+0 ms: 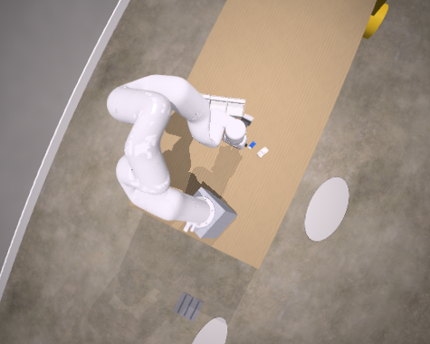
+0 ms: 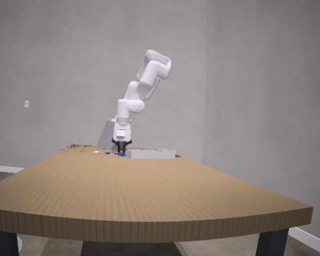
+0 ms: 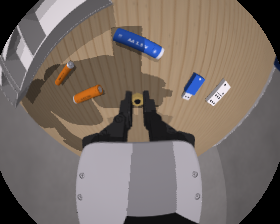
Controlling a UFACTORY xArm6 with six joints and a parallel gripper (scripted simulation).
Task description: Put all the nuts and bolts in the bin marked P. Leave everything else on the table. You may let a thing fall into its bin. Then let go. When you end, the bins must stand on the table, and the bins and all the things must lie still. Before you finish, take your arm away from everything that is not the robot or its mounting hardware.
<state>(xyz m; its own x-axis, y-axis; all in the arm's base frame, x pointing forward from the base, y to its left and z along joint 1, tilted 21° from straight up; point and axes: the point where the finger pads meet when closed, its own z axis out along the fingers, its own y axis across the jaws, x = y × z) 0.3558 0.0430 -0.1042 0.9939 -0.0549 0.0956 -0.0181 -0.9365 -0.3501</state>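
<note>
The long blue stick lies 80 mm ahead of my hand, 20 mm below it and 10 mm to the right of it. The rest, counted from my hand: white piece 140 mm to the right, 20 mm below, 10 mm ahead; then blue usb stick 80 mm to the right, 20 mm below, 20 mm ahead; then brass-coloured fastener 20 mm below.
</note>
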